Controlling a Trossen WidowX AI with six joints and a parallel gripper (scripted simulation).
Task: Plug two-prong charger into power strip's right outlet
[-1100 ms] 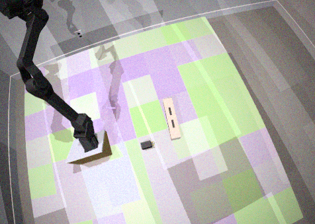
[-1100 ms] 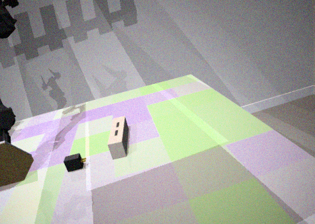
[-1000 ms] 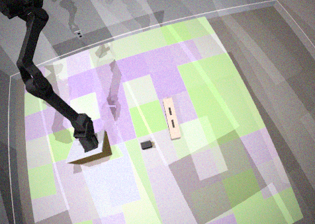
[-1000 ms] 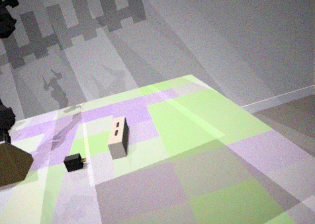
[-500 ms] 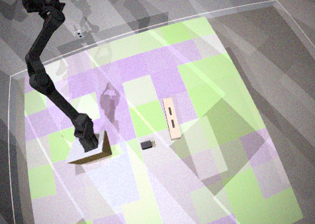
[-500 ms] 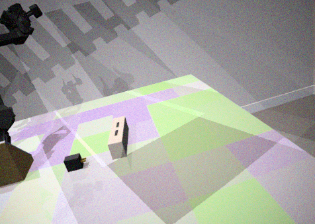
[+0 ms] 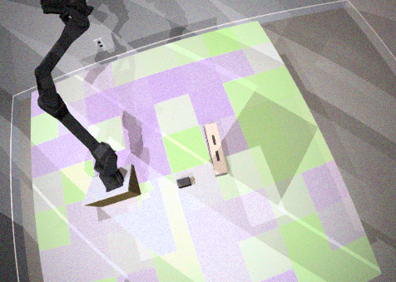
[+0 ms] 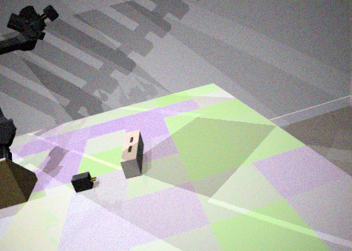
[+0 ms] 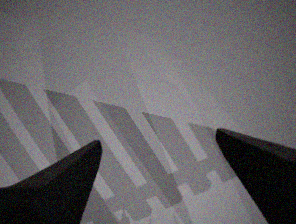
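Right now my gripper tip is 80 mm short of the charger, 720 mm to the left of it and 510 mm above it.
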